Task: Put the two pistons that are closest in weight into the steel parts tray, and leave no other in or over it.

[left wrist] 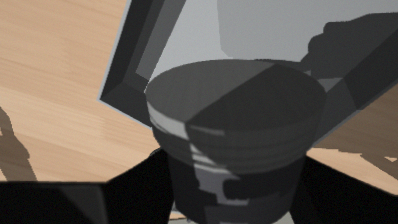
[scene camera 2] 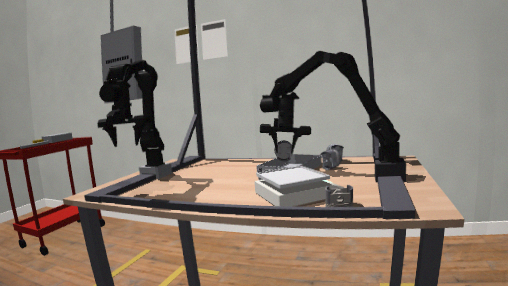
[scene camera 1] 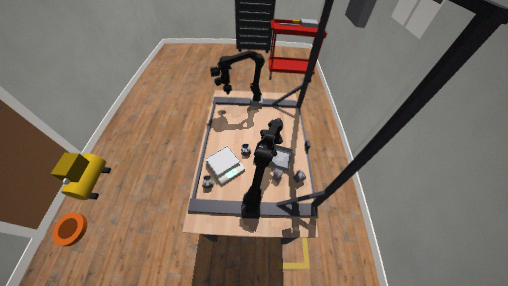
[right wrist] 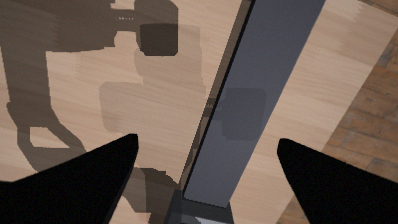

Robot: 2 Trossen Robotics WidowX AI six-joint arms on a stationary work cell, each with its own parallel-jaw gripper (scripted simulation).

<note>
The pictures show: the left gripper, the right gripper, a steel parts tray and a white scale.
The left gripper is seen too in the left wrist view. The right gripper is seen too in the right wrist view.
</note>
